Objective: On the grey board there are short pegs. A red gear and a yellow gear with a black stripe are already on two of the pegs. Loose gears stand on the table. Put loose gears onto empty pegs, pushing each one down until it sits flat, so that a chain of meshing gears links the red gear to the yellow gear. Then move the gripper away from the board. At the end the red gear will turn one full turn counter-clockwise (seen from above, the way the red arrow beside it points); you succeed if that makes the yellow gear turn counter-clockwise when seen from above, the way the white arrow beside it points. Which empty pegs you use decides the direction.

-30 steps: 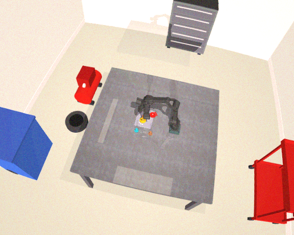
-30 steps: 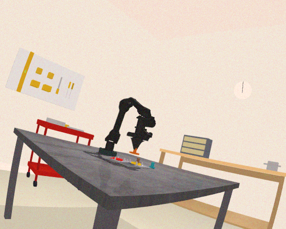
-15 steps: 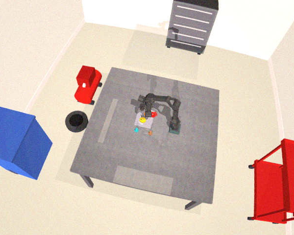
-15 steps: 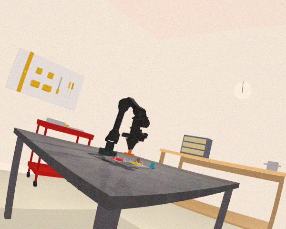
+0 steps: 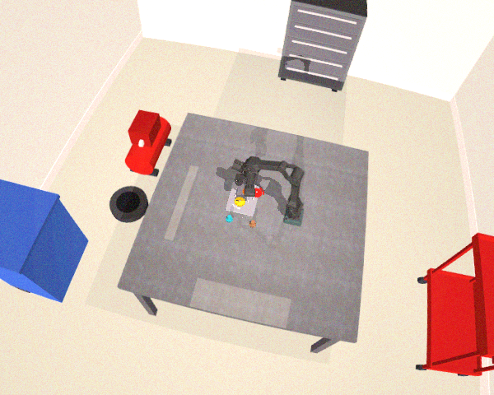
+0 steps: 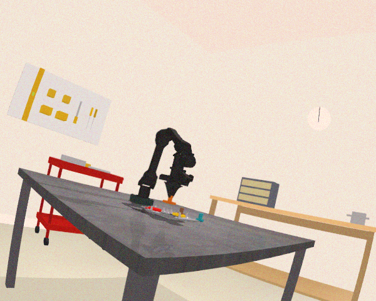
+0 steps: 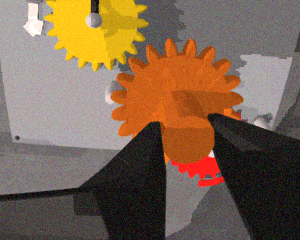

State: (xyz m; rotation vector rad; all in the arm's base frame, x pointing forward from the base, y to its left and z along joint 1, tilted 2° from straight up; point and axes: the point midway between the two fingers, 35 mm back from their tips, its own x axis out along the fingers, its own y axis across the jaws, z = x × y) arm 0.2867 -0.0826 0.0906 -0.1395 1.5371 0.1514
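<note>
Right now my gripper tip is 2 cm short of the grey board, 1 cm to the right of it and 8 cm above it. Round my gripper tip: red gear (5 cm behind, 4 cm to the right, 7 cm below); then orange gear (1 cm below); then yellow gear (4 cm ahead, 5 cm to the left, 7 cm below).
</note>
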